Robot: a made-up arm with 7 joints.
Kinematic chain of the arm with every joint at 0, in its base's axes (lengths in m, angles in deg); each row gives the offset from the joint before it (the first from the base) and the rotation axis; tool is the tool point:
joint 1: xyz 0 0 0.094 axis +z
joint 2: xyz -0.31 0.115 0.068 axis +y
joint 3: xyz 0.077 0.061 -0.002 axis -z
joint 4: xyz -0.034 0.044 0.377 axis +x
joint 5: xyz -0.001 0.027 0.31 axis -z
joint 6: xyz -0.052 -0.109 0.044 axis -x
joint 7: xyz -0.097 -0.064 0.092 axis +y
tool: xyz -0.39 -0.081 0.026
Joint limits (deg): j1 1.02..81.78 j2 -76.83..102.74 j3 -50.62..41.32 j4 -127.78..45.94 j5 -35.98..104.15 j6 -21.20..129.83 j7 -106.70..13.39
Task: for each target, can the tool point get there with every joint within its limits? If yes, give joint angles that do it. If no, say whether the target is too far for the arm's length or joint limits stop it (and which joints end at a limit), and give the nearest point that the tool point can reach.
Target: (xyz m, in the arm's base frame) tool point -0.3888 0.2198 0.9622
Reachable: yes | joints 43.84 37.64 30.87 -17.42 40.58 60.91 -81.93
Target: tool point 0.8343 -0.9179 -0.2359
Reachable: no: joint limits stop it (at a limit: joint 1, joint 2, joint 4, joint 7) | nearest point 0.3877 -0.8620 0.0001 | short by 0.508 m
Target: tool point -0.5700 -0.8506 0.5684
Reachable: yes | joints 62.32 -32.77 -0.60 -36.63 -6.09 7.95 -43.52
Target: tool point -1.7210 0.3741 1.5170
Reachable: no: too far | nearest point -1.1984 0.2605 1.0087 | short by 0.738 m
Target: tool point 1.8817 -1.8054 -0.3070
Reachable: no: too far | nearest point 0.3850 -1.0548 0.1439 | short by 1.734 m
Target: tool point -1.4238 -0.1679 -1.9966
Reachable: no: too far | nearest point -0.9486 -0.1119 -0.5142 | short by 1.558 m
